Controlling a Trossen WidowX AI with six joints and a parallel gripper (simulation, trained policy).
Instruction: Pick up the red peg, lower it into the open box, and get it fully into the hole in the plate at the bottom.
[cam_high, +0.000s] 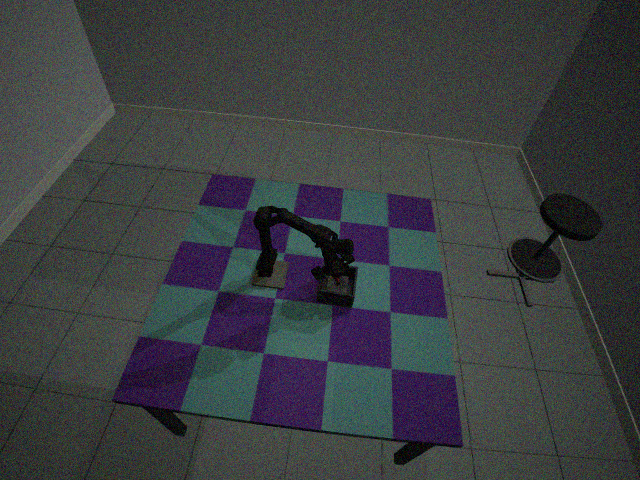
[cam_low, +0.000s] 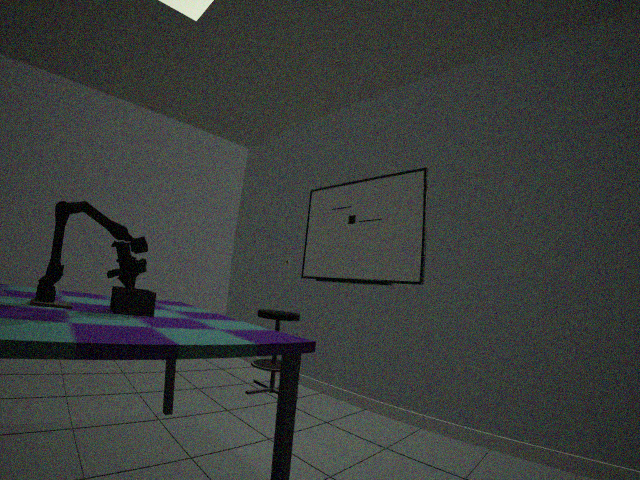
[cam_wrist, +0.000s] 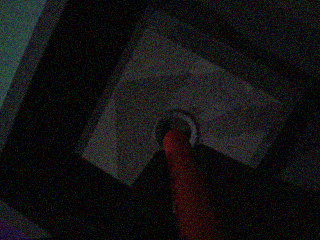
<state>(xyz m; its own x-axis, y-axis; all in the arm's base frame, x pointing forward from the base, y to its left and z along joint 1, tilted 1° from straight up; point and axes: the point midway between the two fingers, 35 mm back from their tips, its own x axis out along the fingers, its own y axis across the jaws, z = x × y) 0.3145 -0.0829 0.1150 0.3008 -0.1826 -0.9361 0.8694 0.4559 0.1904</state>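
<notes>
My gripper tip is 1 cm past the red peg, 1 cm to the right of it and 2 cm below it. Round my gripper tip: dark box 1 cm ahead, 6 cm below; then grey plate 1 cm ahead, 4 cm below.
</notes>
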